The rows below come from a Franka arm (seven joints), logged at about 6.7 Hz.
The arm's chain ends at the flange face. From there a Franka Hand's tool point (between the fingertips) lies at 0.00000 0.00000 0.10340 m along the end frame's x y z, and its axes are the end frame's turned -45 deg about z.
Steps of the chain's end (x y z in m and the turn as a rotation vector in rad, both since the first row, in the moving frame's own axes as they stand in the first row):
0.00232, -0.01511, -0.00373, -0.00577, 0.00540, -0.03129
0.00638, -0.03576, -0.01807, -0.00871, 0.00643, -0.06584
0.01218, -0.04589, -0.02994, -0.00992, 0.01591, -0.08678
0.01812, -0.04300, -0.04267, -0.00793, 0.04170, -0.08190
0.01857, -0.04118, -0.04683, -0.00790, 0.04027, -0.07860
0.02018, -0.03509, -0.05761, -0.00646, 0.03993, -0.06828
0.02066, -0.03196, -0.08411, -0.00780, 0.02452, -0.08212
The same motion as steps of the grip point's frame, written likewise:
0.01231, -0.00823, -0.00373, -0.00790, -0.00026, -0.03129
0.02967, -0.01966, -0.01808, -0.01071, -0.00161, -0.06584
0.04158, -0.02197, -0.02996, -0.01826, 0.00424, -0.08678
0.04583, -0.01407, -0.04276, -0.03509, 0.02388, -0.08190
0.04475, -0.01256, -0.04692, -0.03406, 0.02289, -0.07860
0.04164, -0.00724, -0.05769, -0.03280, 0.02367, -0.06828
0.03853, -0.00568, -0.08414, -0.02285, 0.01182, -0.08212

